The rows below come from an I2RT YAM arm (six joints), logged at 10 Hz.
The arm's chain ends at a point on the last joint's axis. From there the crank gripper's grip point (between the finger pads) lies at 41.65 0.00 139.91 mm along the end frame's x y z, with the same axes.
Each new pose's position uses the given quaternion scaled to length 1; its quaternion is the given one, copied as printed.
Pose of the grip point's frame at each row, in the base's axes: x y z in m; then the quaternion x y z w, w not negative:
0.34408, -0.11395, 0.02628, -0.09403, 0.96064, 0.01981, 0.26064
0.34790, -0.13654, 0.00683, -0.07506, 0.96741, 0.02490, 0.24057
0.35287, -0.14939, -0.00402, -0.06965, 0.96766, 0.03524, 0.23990
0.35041, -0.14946, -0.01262, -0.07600, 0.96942, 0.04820, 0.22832
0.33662, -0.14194, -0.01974, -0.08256, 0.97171, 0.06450, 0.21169
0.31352, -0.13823, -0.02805, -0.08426, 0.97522, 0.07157, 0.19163
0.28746, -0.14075, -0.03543, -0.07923, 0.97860, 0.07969, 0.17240
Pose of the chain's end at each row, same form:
0.30979, -0.11904, 0.16808, -0.09403, 0.96064, 0.01981, 0.26064
0.31966, -0.14278, 0.14991, -0.07506, 0.96741, 0.02490, 0.24057
0.32505, -0.15870, 0.13898, -0.06965, 0.96766, 0.03524, 0.23990
0.32633, -0.16217, 0.13080, -0.07600, 0.96942, 0.04820, 0.22832
0.31790, -0.15882, 0.12404, -0.08256, 0.97171, 0.06450, 0.21169
0.30091, -0.15658, 0.11622, -0.08426, 0.97522, 0.07157, 0.19163
0.28067, -0.16108, 0.10897, -0.07923, 0.97860, 0.07969, 0.17240

